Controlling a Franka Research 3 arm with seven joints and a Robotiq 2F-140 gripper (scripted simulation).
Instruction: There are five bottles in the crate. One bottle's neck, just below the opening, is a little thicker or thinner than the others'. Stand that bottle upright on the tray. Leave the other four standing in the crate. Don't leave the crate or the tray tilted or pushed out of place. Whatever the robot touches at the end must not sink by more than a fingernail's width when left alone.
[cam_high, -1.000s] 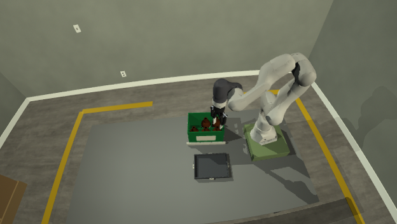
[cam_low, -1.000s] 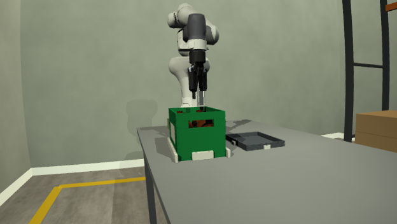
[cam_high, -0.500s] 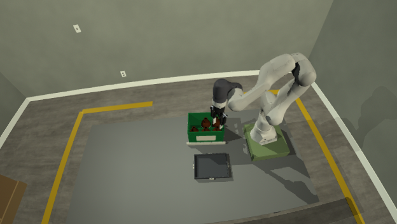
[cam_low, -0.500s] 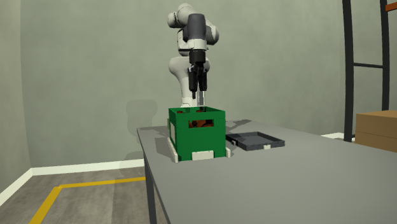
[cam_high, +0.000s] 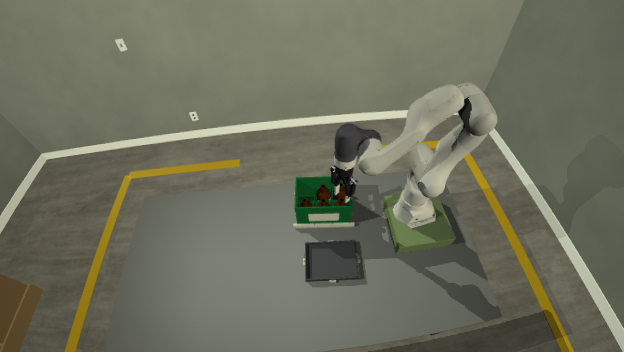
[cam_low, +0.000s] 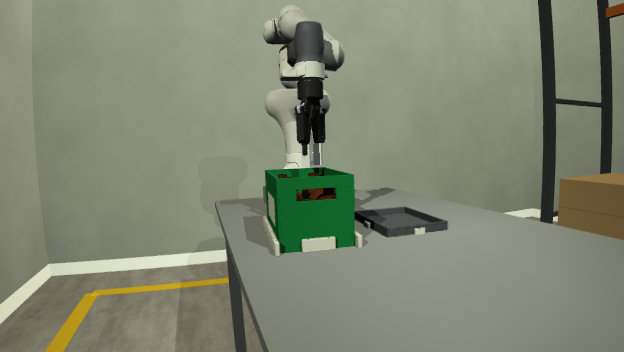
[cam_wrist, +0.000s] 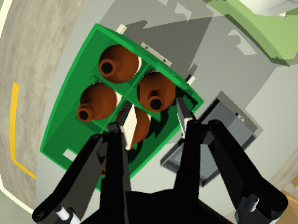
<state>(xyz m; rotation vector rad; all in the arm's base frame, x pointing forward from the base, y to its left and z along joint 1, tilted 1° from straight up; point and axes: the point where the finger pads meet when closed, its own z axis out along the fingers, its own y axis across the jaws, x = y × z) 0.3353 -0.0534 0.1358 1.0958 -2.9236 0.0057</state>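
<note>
Now: hand 80 mm short of the green crate, 50 mm to the left of it and 130 mm above it. The rest, counted from my hand: dark grey tray: 70 mm ahead, 240 mm to the left, 200 mm below.
</note>
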